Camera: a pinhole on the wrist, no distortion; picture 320 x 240 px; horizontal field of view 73.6 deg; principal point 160.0 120.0 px. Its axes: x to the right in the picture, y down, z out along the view. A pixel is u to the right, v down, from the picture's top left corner.
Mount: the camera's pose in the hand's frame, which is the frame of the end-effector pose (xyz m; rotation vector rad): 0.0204 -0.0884 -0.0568 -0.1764 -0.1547 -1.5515
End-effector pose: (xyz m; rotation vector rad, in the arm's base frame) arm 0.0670 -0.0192 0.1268 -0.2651 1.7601 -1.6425
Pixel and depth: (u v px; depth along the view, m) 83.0 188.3 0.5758
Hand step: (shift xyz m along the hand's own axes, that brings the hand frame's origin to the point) 0.2084 0.2371 0.4599
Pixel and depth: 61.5 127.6 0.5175
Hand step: 0.0418 0.2534 0.3989
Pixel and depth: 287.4 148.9 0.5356
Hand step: 0.1039 -0.2872 0.5326
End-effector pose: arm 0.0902 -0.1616 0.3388 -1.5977 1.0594 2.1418
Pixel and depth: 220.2 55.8 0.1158
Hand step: -0.0125 -0.0964 0.0638
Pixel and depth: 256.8 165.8 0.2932
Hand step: 0.0887 -0.1559 0.2567
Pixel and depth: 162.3 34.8 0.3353
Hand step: -0.1089 -0.0231 0.2738
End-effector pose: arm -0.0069 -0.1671 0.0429 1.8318 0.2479 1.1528
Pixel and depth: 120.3 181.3 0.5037
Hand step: 0.1696 0.1103 0.4139
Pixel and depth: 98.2 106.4 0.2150
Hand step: 0.0085 0.0173 0.1406
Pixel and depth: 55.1 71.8 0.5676
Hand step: -0.1044 0.3014 0.4417
